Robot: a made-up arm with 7 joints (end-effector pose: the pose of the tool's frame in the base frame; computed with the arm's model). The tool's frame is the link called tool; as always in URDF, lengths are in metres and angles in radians.
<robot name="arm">
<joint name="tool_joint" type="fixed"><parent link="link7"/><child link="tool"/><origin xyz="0 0 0" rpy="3.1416 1.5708 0"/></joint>
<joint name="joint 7" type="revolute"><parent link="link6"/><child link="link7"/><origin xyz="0 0 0" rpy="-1.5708 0 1.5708"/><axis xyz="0 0 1"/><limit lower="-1.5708" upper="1.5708"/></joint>
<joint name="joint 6" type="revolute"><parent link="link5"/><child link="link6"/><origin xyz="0 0 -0.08" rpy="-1.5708 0 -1.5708"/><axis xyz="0 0 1"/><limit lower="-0.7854" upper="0.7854"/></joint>
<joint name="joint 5" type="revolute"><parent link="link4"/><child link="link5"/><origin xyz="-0.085 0 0" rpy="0 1.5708 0"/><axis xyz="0 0 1"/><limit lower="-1.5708" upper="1.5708"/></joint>
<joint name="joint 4" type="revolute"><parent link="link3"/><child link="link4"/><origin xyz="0 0 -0.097" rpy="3.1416 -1.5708 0"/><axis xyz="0 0 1"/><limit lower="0" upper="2.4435"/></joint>
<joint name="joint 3" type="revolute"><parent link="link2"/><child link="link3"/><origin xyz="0 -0.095 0" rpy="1.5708 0 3.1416"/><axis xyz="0 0 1"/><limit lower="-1.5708" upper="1.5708"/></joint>
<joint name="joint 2" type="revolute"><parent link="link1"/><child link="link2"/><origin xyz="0 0 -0.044" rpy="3.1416 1.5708 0"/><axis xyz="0 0 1"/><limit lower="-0.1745" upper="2"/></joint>
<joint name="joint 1" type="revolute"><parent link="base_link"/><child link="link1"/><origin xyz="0 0.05 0" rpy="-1.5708 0 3.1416"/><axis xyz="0 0 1"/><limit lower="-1.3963" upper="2"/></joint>
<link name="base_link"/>
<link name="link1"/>
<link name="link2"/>
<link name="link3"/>
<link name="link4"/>
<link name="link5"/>
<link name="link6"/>
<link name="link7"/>
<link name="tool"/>
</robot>
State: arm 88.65 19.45 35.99 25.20 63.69 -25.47 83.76
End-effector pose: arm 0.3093 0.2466 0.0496 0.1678 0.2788 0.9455 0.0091
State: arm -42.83 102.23 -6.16 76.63 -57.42 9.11 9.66
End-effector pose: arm 0.1387 0.3226 -0.0851 0.2392 0.4379 0.1382 -0.8555
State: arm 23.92 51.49 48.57 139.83 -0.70 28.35 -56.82
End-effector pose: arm 0.0557 0.1953 0.0481 0.1330 -0.5500 0.7275 -0.3880
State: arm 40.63 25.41 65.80 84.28 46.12 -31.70 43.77
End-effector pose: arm 0.1318 0.3187 -0.0503 0.0804 -0.2125 0.9669 -0.1164
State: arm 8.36 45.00 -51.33 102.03 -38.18 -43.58 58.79
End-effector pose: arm 0.1289 0.1164 -0.1837 0.0793 -0.1923 -0.2536 -0.9447
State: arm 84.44 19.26 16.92 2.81 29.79 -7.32 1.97
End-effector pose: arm 0.3352 0.2139 -0.0249 0.5632 -0.1328 -0.7195 0.3840
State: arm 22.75 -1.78 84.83 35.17 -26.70 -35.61 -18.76
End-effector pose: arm 0.1354 0.1785 -0.3007 0.5959 0.3898 -0.4717 0.5201
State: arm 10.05 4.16 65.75 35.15 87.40 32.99 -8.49
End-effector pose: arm 0.0942 0.2041 -0.3081 0.3119 -0.3591 -0.2165 0.8526
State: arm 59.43 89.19 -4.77 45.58 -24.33 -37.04 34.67
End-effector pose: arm 0.0719 0.4013 0.0939 0.5188 0.6181 -0.4014 -0.4332
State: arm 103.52 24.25 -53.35 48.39 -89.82 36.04 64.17
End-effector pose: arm 0.2896 0.1276 0.1454 0.5826 0.7383 -0.1823 -0.2869
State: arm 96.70 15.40 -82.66 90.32 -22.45 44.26 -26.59
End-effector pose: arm 0.2237 -0.0130 0.0475 0.0680 0.5317 -0.7813 -0.3198
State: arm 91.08 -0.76 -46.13 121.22 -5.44 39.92 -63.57
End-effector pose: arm 0.1033 -0.0091 0.0998 0.0040 0.0760 -0.9809 0.1789
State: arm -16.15 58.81 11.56 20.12 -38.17 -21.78 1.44
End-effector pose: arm 0.0061 0.3967 -0.1787 0.8016 0.4059 -0.0605 -0.4348
